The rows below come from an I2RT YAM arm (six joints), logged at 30 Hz.
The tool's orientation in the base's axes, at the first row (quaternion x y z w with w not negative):
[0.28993, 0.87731, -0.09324, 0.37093]
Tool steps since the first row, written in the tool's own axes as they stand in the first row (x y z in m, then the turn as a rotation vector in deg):
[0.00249, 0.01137, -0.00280, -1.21, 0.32, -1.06]
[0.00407, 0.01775, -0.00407, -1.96, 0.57, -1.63]
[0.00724, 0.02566, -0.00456, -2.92, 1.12, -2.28]
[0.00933, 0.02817, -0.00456, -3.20, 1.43, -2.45]
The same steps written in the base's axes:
[0.00351, 0.01142, 0.00081, 0.23, 0.13, 1.62]
[0.00556, 0.01779, 0.00092, 0.45, 0.22, 2.56]
[0.00808, 0.02581, -0.00056, 0.91, 0.49, 3.73]
[0.00836, 0.02877, -0.00190, 1.15, 0.69, 4.06]

